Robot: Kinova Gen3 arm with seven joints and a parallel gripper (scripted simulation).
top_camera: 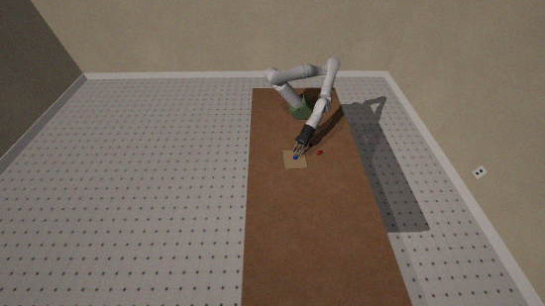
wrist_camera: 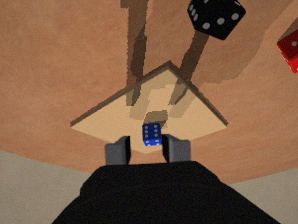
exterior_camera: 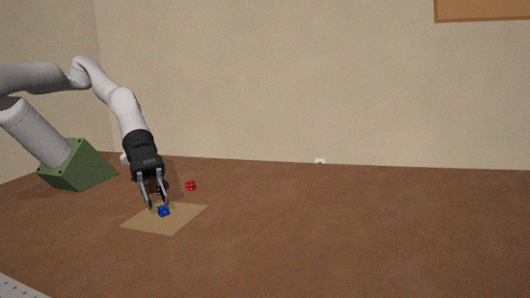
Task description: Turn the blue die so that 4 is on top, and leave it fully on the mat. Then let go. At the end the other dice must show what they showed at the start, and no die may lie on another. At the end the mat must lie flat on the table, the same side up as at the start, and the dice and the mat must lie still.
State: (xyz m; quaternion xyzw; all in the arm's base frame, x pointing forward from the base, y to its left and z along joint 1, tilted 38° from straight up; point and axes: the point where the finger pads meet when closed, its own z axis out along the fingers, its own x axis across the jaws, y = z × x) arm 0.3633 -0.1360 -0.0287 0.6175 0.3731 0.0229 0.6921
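Right now the blue die is 3 cm ahead of my hand, 2 cm to the right of it and 3 cm below it. Round my hand: red die (2 cm ahead, 14 cm to the left, 3 cm below); then tan mat (3 cm ahead, 2 cm to the right, 4 cm below); then black die (5 cm behind, 11 cm to the left, 3 cm below).
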